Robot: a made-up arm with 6 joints. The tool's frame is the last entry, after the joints. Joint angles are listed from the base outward. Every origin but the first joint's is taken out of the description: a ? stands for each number. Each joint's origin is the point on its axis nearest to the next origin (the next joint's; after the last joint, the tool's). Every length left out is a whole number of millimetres.
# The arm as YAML. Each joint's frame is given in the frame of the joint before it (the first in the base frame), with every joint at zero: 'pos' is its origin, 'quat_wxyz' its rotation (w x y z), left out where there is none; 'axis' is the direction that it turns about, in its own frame. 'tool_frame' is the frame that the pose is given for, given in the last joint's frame.
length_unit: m
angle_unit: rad
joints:
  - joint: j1
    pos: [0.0, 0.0, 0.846]
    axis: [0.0, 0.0, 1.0]
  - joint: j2
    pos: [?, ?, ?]
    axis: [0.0, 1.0, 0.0]
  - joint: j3
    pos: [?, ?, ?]
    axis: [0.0, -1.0, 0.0]
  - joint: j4
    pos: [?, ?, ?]
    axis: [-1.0, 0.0, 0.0]
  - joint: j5
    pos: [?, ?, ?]
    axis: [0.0, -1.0, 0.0]
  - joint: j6
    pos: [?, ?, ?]
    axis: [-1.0, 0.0, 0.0]
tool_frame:
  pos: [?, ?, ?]
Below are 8 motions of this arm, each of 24 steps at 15 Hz.
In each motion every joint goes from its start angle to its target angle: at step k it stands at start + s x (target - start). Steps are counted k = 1, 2, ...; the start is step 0. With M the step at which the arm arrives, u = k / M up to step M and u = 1 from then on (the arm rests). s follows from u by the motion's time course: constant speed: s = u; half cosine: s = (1 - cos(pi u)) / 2; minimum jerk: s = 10 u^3 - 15 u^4 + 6 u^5.
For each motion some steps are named. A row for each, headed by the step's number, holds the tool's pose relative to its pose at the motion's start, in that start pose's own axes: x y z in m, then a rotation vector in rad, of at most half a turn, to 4 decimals.
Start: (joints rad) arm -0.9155 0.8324 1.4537 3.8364 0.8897 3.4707
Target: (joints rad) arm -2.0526 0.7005 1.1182 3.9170 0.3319 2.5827
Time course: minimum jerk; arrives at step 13
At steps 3, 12, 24:
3: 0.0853 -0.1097 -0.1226 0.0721 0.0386 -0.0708
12: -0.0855 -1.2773 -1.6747 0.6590 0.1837 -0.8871
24: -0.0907 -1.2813 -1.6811 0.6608 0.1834 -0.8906

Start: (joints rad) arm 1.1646 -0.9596 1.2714 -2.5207 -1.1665 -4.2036
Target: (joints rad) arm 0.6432 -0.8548 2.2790 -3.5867 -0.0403 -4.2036
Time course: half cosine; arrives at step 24
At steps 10, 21, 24:
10: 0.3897 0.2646 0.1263 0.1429 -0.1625 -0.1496
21: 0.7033 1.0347 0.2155 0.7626 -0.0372 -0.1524
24: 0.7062 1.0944 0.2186 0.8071 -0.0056 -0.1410

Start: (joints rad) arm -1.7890 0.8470 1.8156 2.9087 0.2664 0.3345
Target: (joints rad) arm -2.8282 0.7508 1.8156 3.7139 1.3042 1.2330
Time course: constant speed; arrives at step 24
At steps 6, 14, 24:
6: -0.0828 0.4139 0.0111 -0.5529 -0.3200 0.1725
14: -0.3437 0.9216 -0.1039 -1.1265 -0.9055 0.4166
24: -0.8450 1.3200 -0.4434 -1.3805 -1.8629 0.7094

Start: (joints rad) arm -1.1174 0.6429 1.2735 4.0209 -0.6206 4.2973
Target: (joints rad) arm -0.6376 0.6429 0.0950 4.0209 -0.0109 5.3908
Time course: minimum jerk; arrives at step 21
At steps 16, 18, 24:
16: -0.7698 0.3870 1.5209 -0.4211 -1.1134 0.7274
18: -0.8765 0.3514 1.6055 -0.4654 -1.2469 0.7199
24: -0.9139 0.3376 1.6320 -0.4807 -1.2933 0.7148

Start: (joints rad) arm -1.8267 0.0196 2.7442 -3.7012 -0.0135 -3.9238
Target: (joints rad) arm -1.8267 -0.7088 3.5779 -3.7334 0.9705 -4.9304
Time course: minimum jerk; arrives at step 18
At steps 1, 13, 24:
1: 0.0007 0.0038 0.0007 0.0017 0.0005 0.0013
13: -0.7542 1.6096 0.2900 0.5744 0.5013 0.5303
24: -0.9967 1.7008 0.3025 0.6074 0.5839 0.5742

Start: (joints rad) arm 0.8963 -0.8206 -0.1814 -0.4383 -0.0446 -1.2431
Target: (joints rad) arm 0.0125 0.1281 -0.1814 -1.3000 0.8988 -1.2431
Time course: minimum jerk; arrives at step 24
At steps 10, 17, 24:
10: 0.2245 -0.3450 0.4136 0.1040 -0.4669 0.0546
17: -0.0707 -0.7488 1.2707 0.0749 -1.3723 0.2828
24: -0.3109 -0.8319 1.4905 0.0096 -1.6805 0.3757

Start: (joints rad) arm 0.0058 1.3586 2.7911 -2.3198 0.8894 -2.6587
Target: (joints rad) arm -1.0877 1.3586 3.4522 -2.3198 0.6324 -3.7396
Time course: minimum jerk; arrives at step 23
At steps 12, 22, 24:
12: -0.2360 -0.6786 -0.2959 0.3273 -0.2682 -0.6628
22: -0.7216 -0.8939 -0.2905 0.3395 -0.8315 -0.9186
24: -0.7224 -0.8939 -0.2904 0.3393 -0.8325 -0.9187

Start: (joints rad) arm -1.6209 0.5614 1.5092 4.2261 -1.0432 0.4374
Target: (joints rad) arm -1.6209 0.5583 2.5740 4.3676 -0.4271 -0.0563
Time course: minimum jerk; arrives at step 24
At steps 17, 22, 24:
17: 0.0601 1.1859 -0.2818 -0.2474 -0.2247 0.4567
22: -0.0063 1.3600 -0.4089 -0.2676 -0.2465 0.5807
24: -0.0090 1.3656 -0.4136 -0.2682 -0.2470 0.5852

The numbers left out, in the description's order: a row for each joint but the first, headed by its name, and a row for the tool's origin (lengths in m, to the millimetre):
j2: 0.145 0.0 0.0
j3: 0.0 0.0 0.903
j4: 1.29 0.0 0.137
j5: 0.0 0.0 0.0
j6: 0.211 0.0 0.0
tool: 0.0 0.0 0.0

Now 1 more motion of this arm.
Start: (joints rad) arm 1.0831 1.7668 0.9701 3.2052 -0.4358 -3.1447
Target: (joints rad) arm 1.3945 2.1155 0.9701 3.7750 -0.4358 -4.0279
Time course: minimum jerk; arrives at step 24
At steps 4, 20, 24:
4: -0.0031 0.0279 -0.0275 0.0094 0.0121 0.0194
20: -0.3029 0.6094 -0.7659 0.2238 0.4780 0.4186
24: -0.3216 0.6242 -0.7937 0.2299 0.5007 0.4282

